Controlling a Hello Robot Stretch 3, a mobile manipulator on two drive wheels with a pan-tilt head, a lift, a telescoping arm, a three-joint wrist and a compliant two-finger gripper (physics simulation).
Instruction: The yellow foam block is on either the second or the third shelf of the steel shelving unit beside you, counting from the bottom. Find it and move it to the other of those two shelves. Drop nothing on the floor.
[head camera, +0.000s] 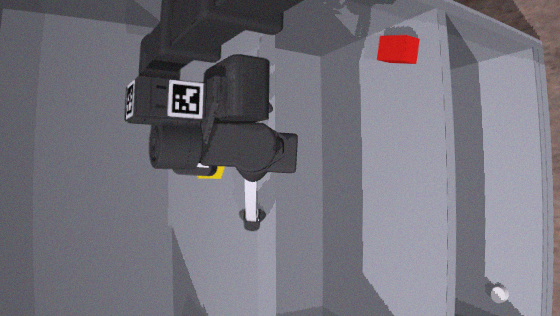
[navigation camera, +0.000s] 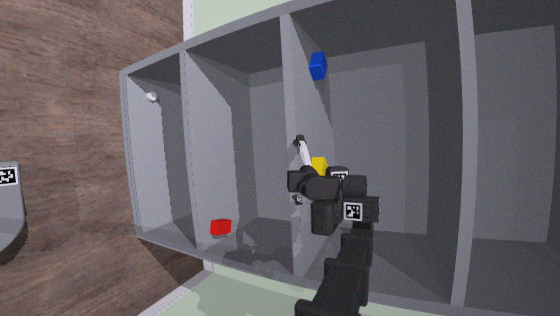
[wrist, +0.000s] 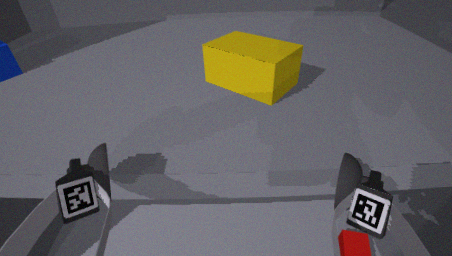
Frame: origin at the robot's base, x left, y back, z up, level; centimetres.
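Seen in the pictures: gripper, fingertip midpoint: (navigation camera: 298, 169).
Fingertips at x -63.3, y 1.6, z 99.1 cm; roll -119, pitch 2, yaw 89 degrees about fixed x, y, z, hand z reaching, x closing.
Note:
Offsets run from my fingertips to a thing's middle. Level surfaces: height alone.
The yellow foam block {dx -13.6, dy +2.4, dz +2.2 cm} (head camera: 215, 173) (navigation camera: 319, 165) (wrist: 245, 70) lies on the third shelf {dz -0.1 cm} (head camera: 225, 260) (navigation camera: 306, 100) (wrist: 150, 110) from the bottom. In the head view it is mostly covered by the wrist. My gripper (head camera: 261, 165) (navigation camera: 299, 170) (wrist: 226, 169) is open with no object between its fingers. It is at the front edge of that shelf, and the block stands beyond the fingertips, apart from them and slightly right of the middle in the wrist view. The second shelf (head camera: 400, 175) (navigation camera: 210, 150) (wrist: 225, 230) is one level below.
A blue block {dx -18.5, dy -37.0, dz +2.2 cm} (navigation camera: 318, 66) (wrist: 7, 62) lies on the third shelf, left of the yellow block in the wrist view. A red block {dx -11.9, dy +28.2, dz -43.5 cm} (head camera: 398, 49) (navigation camera: 220, 227) (wrist: 355, 243) lies on the second shelf. A small white object {dx -11.4, dy -38.2, dz -90.3 cm} (head camera: 499, 293) (navigation camera: 151, 96) lies on the bottom shelf. A shelf board (navigation camera: 466, 150) spans above the arm.

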